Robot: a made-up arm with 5 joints.
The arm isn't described. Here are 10 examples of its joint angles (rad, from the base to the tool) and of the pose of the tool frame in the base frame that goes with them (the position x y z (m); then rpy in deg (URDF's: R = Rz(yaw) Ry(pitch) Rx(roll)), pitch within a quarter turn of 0, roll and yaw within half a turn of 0).
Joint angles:
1: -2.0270 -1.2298 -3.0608 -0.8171 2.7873
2: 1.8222 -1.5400 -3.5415 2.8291 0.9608
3: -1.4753 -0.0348 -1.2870 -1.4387 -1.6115
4: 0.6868 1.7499 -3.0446 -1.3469 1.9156
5: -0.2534 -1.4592 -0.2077 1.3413 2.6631
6: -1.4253 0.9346 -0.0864 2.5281 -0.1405
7: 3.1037 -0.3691 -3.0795 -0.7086 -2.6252
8: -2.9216 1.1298 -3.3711 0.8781 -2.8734
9: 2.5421 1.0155 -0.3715 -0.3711 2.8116
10: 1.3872 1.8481 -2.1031 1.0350 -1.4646
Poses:
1: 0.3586 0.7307 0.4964 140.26 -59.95 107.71
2: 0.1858 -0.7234 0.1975 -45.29 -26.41 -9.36
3: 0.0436 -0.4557 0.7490 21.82 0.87 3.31
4: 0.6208 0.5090 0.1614 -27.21 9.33 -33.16
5: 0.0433 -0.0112 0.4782 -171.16 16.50 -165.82
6: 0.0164 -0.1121 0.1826 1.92 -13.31 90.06
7: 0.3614 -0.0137 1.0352 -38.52 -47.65 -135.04
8: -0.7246 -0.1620 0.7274 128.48 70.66 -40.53
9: -0.2145 0.1466 -0.0282 174.82 -14.77 -14.77
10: 0.1034 0.5568 -0.3705 -135.47 4.28 165.15
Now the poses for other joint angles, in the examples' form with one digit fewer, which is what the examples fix.
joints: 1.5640 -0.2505 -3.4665 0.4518 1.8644
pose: -0.003 -0.377 1.034 6.8 -2.0 16.3
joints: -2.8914 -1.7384 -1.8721 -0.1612 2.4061
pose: 0.742 0.190 0.611 26.1 -25.9 146.1
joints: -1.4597 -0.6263 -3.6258 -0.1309 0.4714
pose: -0.073 0.652 0.725 53.0 57.5 154.0
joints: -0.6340 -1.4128 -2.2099 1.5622 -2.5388
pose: -0.518 0.381 0.792 46.8 46.6 19.3
